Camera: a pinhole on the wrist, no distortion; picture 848 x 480 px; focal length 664.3 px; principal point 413.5 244.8 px. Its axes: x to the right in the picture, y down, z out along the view. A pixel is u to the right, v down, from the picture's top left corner.
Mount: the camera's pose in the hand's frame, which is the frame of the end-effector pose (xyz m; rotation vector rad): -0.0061 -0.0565 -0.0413 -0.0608 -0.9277 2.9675
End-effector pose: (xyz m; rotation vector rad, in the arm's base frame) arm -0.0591 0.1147 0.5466 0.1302 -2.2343 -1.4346
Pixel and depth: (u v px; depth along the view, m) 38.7 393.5 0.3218
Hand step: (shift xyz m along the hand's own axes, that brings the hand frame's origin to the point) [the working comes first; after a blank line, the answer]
In the camera's frame: -0.1816 0.0720 0.3218

0.1588 -0.3063 0.1870
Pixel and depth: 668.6 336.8 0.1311
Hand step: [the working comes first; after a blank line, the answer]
In the camera's frame: 0.0503 0.0182 0.1311

-0.0629 -0.1438 0.0546
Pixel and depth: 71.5 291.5 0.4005
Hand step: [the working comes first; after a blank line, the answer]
In the camera's frame: -0.2062 0.0282 0.4005

0.1806 -0.3160 0.2773
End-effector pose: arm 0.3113 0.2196 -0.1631 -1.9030 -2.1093 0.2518
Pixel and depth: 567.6 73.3 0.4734
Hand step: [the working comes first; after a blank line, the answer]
In the camera's frame: 0.1098 -0.1222 0.4734

-0.1356 -0.2206 0.4141
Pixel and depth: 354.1 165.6 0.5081
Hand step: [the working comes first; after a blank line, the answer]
In the camera's frame: -0.0454 -0.0606 0.5081

0.0166 -0.2975 0.4118
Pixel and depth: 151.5 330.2 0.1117
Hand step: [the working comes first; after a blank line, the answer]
In the camera's frame: -0.0441 0.0144 0.1117

0.0324 -0.1337 0.0435
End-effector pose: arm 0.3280 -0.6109 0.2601 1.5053 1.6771 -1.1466
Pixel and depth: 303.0 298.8 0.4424
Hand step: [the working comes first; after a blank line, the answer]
In the camera's frame: -0.0736 0.0360 0.4424

0.0460 -0.3407 0.3036
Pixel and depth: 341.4 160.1 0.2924
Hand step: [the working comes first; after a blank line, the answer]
In the camera's frame: -0.0317 -0.0373 0.2924

0.0126 -0.1935 0.2210
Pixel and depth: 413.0 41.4 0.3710
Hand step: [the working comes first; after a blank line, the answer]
In the camera's frame: -0.0003 -0.1136 0.3710

-0.0211 -0.1741 0.3281
